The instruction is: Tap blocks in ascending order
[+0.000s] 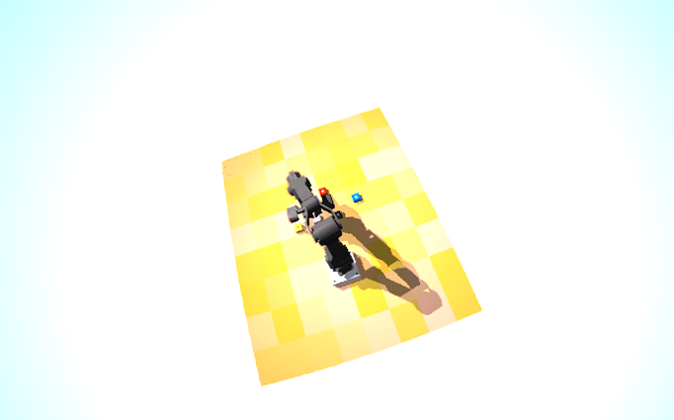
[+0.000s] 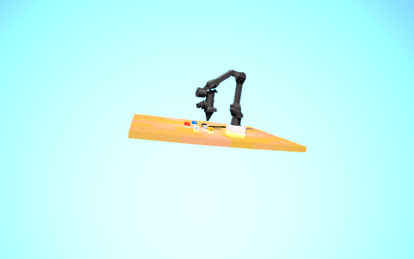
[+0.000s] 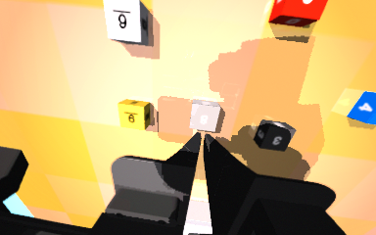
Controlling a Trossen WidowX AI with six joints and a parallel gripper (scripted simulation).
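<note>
The yellow block is 1 cm ahead of my gripper tip, 8 cm to the left of it and 4 cm below it. From my gripper tip the other things lie so: red block: 11 cm ahead, 9 cm to the right, 4 cm below; blue block: 1 cm ahead, 20 cm to the right, 4 cm below.
</note>
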